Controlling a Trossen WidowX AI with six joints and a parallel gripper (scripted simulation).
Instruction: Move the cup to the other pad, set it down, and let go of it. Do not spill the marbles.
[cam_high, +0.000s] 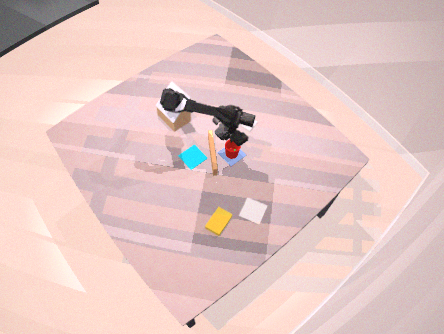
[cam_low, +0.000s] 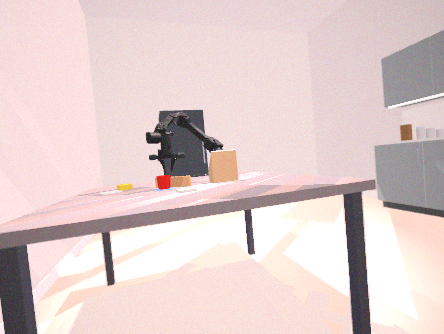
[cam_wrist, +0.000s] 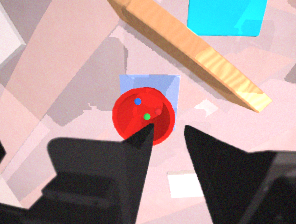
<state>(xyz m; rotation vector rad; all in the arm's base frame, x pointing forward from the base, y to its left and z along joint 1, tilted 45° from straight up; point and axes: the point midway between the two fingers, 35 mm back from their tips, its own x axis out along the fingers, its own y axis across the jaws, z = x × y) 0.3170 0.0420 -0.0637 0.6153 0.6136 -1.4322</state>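
My gripper tip is now 50 mm above the red cup and 30 mm short of it. From my gripper tip the other things lie so: yellow block (280 mm to the right, 270 mm ahead, 70 mm below); then wooden bar (80 mm to the right, 70 mm below, 20 mm behind); then light blue pad (100 mm below, 30 mm ahead).
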